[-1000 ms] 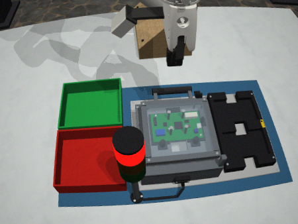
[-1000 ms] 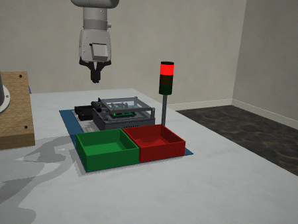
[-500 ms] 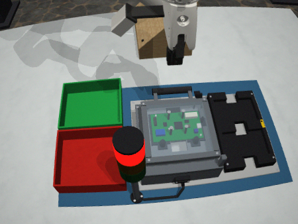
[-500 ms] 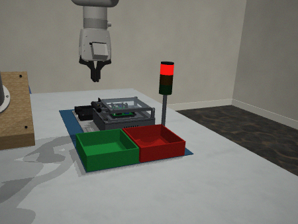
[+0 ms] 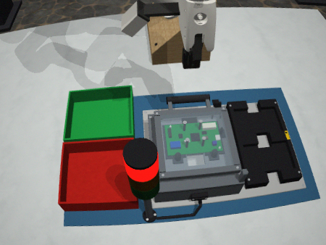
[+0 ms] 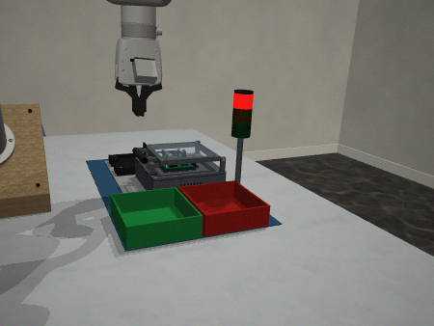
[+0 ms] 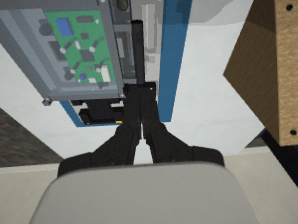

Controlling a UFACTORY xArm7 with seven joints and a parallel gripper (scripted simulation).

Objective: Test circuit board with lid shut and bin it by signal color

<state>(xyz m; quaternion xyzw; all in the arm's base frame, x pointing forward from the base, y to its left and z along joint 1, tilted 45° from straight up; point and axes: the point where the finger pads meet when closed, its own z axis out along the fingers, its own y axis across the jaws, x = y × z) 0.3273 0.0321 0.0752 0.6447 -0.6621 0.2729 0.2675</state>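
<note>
The latch hook is 12 cm below my hand, 6 cm to the left of it and 2 cm ahead of it. Round my hand: tester plate 14 cm below, 9 cm ahead; tester lid 12 cm below, 9 cm ahead; green circuit board 14 cm below, 8 cm ahead.
</note>
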